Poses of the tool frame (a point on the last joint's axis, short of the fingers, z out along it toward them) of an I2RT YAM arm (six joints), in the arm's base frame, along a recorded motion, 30 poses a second.
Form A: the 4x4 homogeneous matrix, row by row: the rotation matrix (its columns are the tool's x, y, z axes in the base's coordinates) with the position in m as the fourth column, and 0 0 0 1 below. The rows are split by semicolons.
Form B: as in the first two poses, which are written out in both.
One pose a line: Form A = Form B
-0.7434 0.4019 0.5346 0.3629; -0.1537 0.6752 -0.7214 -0.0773; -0.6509 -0.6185 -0.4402 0.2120; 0 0 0 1 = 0.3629 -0.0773 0.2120 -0.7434 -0.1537 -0.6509 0.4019 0.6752 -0.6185
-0.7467 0.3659 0.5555 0.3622; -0.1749 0.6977 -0.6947 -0.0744; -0.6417 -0.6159 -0.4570 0.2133; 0 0 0 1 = 0.3622 -0.0744 0.2133 -0.7467 -0.1749 -0.6417 0.3659 0.6977 -0.6159
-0.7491 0.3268 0.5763 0.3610; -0.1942 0.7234 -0.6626 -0.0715; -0.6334 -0.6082 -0.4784 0.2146; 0 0 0 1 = 0.3610 -0.0715 0.2146 -0.7491 -0.1942 -0.6334 0.3268 0.7234 -0.6082
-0.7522 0.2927 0.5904 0.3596; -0.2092 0.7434 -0.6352 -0.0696; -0.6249 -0.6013 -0.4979 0.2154; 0 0 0 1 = 0.3596 -0.0696 0.2154 -0.7522 -0.2092 -0.6249 0.2927 0.7434 -0.6013
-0.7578 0.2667 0.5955 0.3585; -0.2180 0.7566 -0.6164 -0.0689; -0.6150 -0.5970 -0.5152 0.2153; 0 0 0 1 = 0.3585 -0.0689 0.2153 -0.7578 -0.2180 -0.6150 0.2667 0.7566 -0.5970
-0.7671 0.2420 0.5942 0.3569; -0.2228 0.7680 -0.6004 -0.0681; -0.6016 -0.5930 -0.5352 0.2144; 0 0 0 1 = 0.3569 -0.0681 0.2144 -0.7671 -0.2228 -0.6016 0.2420 0.7680 -0.5930
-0.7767 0.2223 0.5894 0.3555; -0.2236 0.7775 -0.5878 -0.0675; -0.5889 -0.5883 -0.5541 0.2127; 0 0 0 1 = 0.3555 -0.0675 0.2127 -0.7767 -0.2236 -0.5889 0.2223 0.7775 -0.5883
